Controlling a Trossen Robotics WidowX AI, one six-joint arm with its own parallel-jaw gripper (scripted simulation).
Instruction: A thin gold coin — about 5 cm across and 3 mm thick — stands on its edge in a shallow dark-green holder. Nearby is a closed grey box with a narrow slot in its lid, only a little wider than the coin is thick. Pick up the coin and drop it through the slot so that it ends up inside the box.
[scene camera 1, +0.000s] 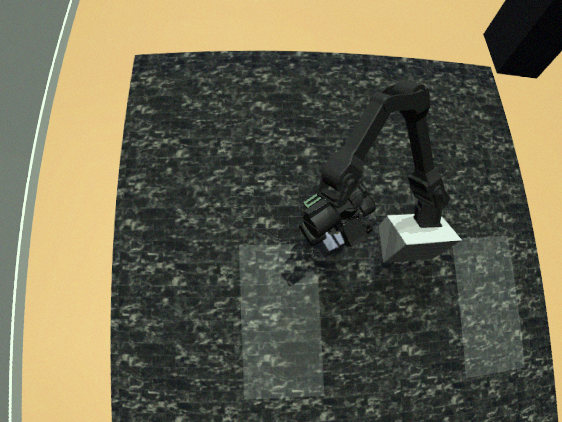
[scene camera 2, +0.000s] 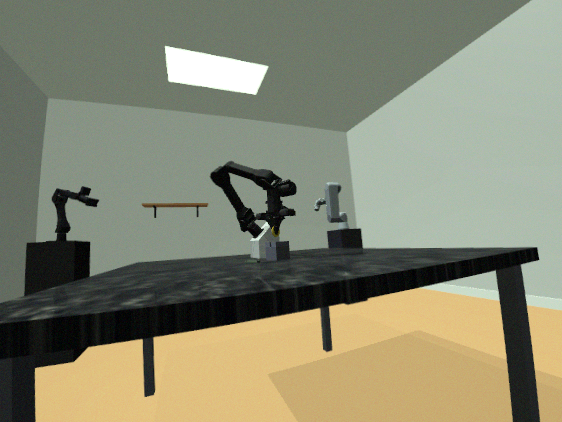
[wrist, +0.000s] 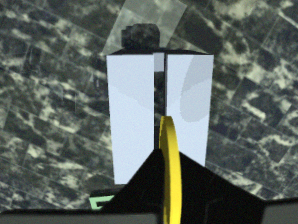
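Note:
My gripper (scene camera 1: 331, 226), (wrist: 164, 157), holding a gold coin.

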